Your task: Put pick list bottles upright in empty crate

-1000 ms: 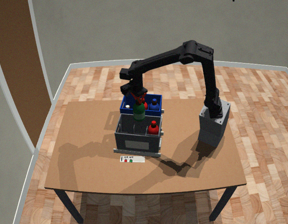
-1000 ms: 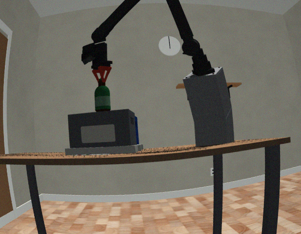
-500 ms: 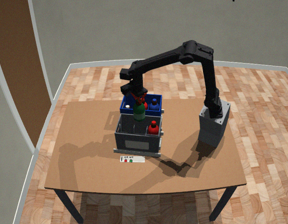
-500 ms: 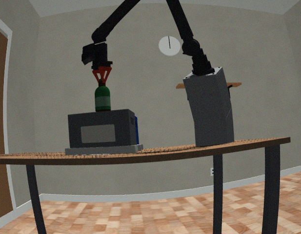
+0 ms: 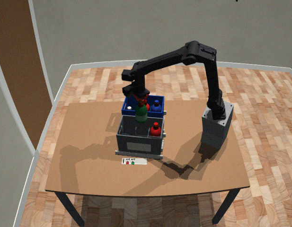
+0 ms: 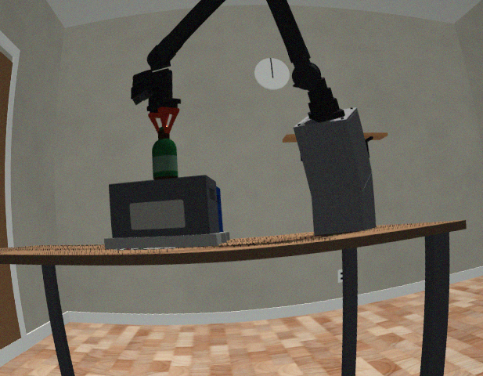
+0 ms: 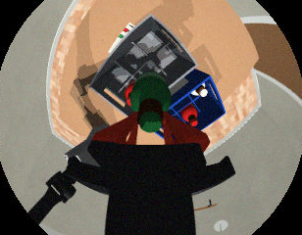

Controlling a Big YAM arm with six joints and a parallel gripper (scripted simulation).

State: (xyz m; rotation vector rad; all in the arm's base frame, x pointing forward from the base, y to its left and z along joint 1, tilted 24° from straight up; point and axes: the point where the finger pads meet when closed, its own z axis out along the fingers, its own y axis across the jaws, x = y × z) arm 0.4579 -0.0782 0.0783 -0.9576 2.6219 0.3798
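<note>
The green-labelled bottle lies 6 cm below my hand. From my hand the other things lie so: blue-labelled bottle: 24 cm below, 23 cm to the right, 8 cm behind; then red-labelled bottle: 24 cm below, 9 cm behind; then grey crate: 24 cm below, 5 cm to the left.
</note>
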